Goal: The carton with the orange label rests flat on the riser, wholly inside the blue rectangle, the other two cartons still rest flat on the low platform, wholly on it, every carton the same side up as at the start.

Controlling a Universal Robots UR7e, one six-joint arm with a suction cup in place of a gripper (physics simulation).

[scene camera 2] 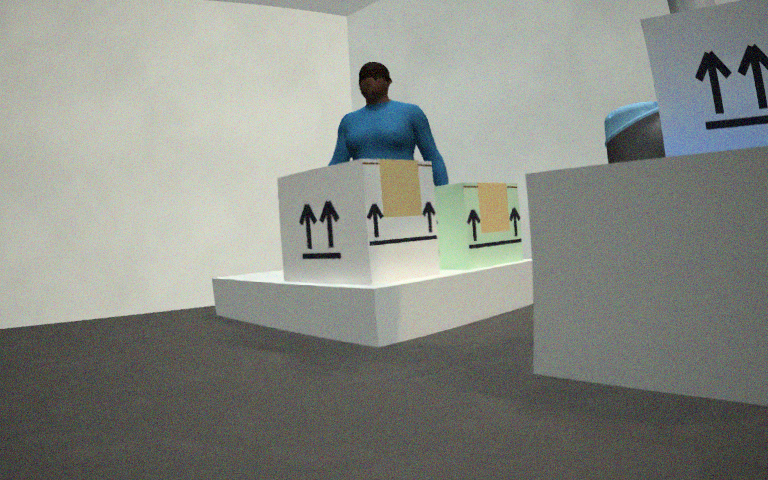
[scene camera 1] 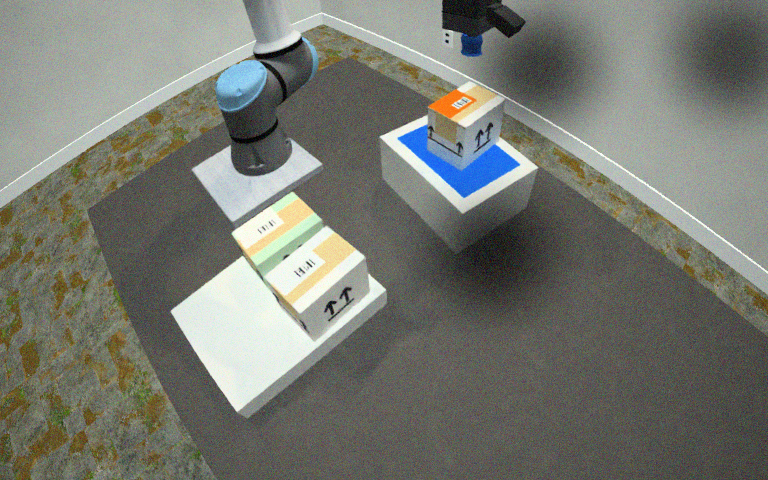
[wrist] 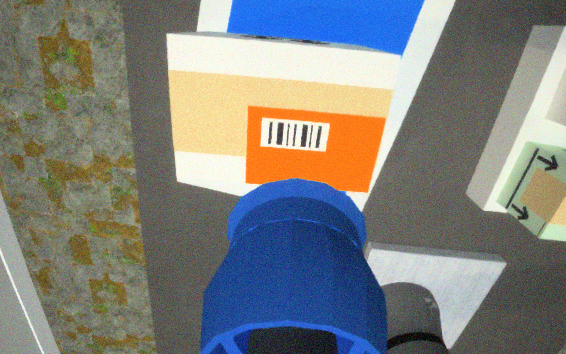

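Where they show: end effector, tool point: (scene camera 1: 471, 52) (wrist: 296, 238); arm's base, origin of the base link: (scene camera 1: 262, 154) (wrist: 394, 310).
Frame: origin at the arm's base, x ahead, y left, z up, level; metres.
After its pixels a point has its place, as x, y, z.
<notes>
The carton with the orange label (scene camera 1: 481, 133) @(0.471, 0.174, 0.161) (wrist: 320, 167) @(0.399, 0.164, 0.206) rests flat and upright on the riser (scene camera 1: 419, 195) @(0.405, 0.071, 0.041) (wrist: 212, 17) @(0.491, 0.241, 0.101). Blue of the rectangle (scene camera 1: 464, 183) @(0.484, 0.097, 0.101) (wrist: 325, 17) @(0.486, 0.148, 0.101) shows at its near sides; its back edge is hidden behind the carton in scene camera 1. This carton (scene camera 2: 682, 118) @(0.466, 0.138, 0.132) is partly cut off in scene camera 2. My suction gripper (scene camera 1: 471, 54) (wrist: 296, 187) is off, empty and above the carton, apart from it. A white carton (scene camera 1: 339, 300) @(0.449, -0.205, 0.082) (scene camera 2: 325, 226) @(0.450, -0.198, 0.080) and a green carton (scene camera 1: 287, 233) @(0.313, -0.174, 0.112) (scene camera 2: 453, 226) @(0.337, -0.137, 0.071) (wrist: 542, 187) @(0.303, -0.112, 0.082) rest flat, arrows up, on the low platform (scene camera 1: 226, 339) @(0.319, -0.366, 0.028) (scene camera 2: 294, 305) @(0.456, -0.244, 0.008).
The arm's base stands on a pale slab (scene camera 1: 218, 178) @(-0.032, -0.117, 0.001) (wrist: 465, 280) @(0.072, -0.117, 0.002) between the riser and the low platform's back side. A person in blue (scene camera 2: 382, 130) stands behind the platform in scene camera 2. Walls rise behind the riser.
</notes>
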